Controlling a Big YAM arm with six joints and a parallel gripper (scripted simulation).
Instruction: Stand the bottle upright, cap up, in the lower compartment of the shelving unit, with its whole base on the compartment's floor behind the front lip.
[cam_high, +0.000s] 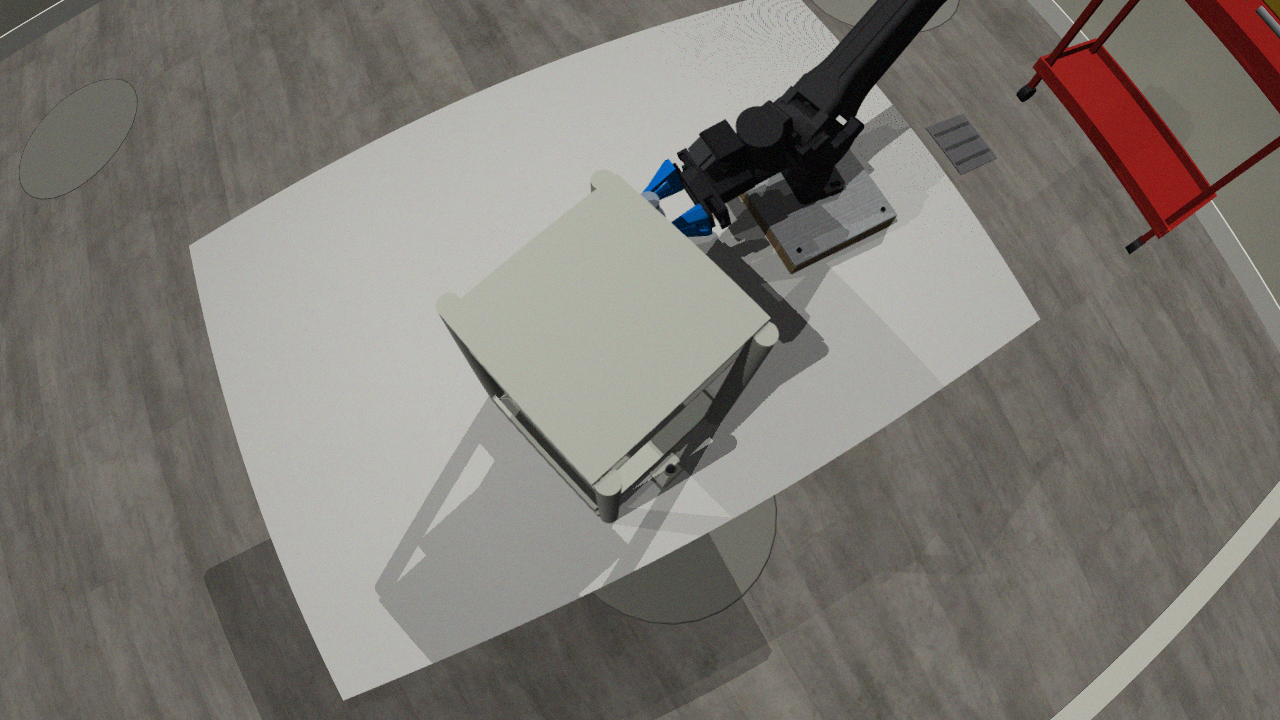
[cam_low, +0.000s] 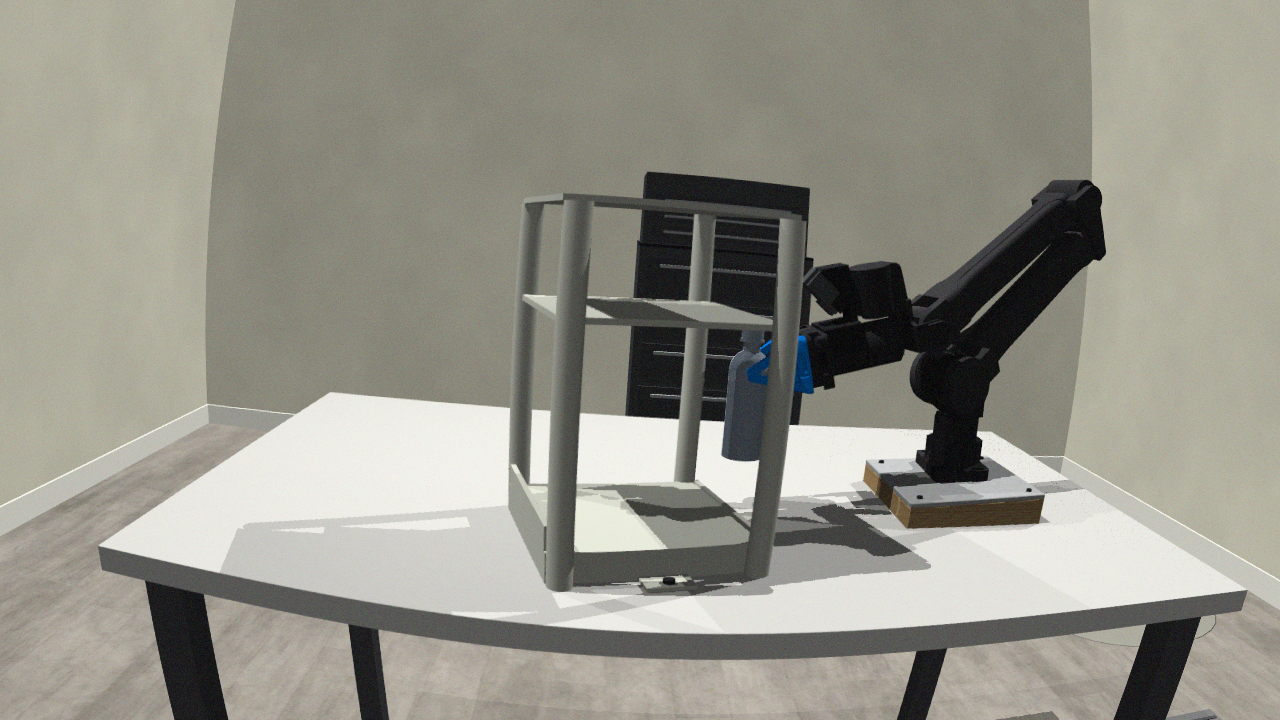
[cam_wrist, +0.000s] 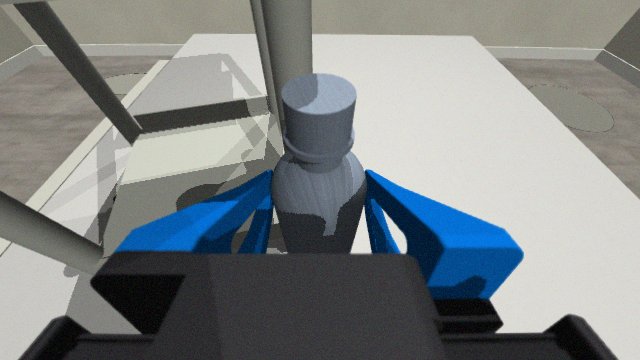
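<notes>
My hand is 12 cm short of the shelving unit, 16 cm to the right of it and 1 cm below it. Round my hand: grey bottle (right at my hand).
</notes>
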